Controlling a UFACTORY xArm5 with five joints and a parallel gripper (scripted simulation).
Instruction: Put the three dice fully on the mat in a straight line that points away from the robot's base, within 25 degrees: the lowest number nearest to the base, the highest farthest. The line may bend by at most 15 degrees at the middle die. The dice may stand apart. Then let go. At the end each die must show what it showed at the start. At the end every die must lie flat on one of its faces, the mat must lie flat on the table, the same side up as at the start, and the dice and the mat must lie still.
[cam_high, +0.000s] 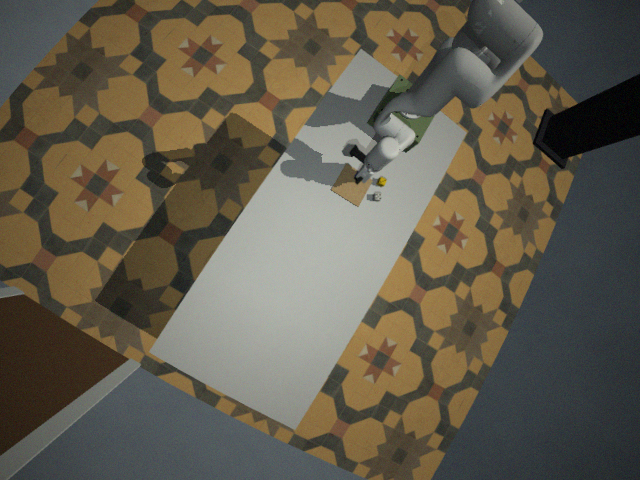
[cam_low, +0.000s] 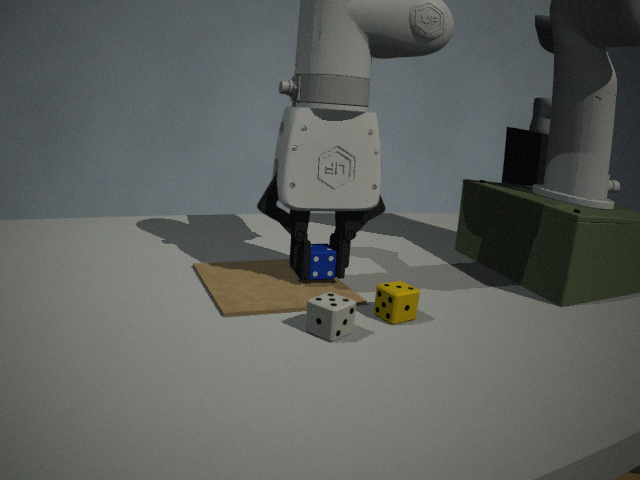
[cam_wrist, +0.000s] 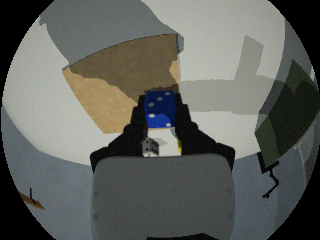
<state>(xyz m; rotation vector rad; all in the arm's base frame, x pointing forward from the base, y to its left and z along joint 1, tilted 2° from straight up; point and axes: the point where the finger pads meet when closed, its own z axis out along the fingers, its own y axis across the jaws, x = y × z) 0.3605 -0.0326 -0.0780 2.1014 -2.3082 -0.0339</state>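
Now: the blue die 10 mm below my hand. From my hand the other things lie so: white die 110 mm to the left, 40 mm ahead, 20 mm below; then yellow die 100 mm to the left, 30 mm behind, 20 mm below; then tan mat 50 mm ahead, 30 mm below, 10 mm to the right.
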